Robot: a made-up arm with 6 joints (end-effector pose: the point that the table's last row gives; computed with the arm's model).
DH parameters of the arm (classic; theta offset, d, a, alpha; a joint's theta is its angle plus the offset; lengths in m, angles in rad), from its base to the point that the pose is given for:
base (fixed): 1.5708 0.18 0 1.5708
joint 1: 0.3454 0 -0.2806 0
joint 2: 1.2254 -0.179 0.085 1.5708
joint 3: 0 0.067 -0.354 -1.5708
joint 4: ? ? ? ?
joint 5: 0 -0.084 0.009 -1.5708
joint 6: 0 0.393 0.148 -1.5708
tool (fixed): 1.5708 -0.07 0 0
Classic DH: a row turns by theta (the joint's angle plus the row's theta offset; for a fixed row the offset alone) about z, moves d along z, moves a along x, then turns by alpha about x.
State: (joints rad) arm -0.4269 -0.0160 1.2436 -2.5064 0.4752 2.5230
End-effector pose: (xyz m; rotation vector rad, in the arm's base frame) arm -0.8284 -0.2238 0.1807 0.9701 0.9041 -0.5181
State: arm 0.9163 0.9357 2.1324 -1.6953 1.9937 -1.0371
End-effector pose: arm -0.8961 -0.2187 -0.1766 1.3735 -0.0552 0.1834
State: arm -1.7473 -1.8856 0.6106 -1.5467 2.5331 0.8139
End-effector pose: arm -0.2062 0.0809 1.1569 0.1781 1.5798 -1.1028
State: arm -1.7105 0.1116 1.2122 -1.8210 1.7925 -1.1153
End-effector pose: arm -0.6899 -0.4393 0.5546 -1.9920 -0.4173 0.6289
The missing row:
joint 4: 1.5708 0.185 0.067 -1.5708
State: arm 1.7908 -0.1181 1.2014 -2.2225 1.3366 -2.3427
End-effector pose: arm -0.6983 0.5282 -0.1422 2.1530 -0.4796 0.6221
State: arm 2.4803 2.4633 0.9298 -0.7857 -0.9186 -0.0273
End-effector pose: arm -0.1470 0.2283 0.3515 -1.2423 1.8135 0.1802
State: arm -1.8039 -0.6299 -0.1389 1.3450 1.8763 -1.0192
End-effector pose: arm 0.1047 -0.1552 0.2736 -0.0225 -1.5237 -0.8419
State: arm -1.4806 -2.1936 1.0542 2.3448 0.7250 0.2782
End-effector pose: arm -0.5904 -0.1554 0.3321 -0.9502 -1.4293 -0.9211
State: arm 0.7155 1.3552 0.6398 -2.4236 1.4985 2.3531
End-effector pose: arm -0.4643 0.4333 0.2198 -2.0356 0.8413 -1.0769
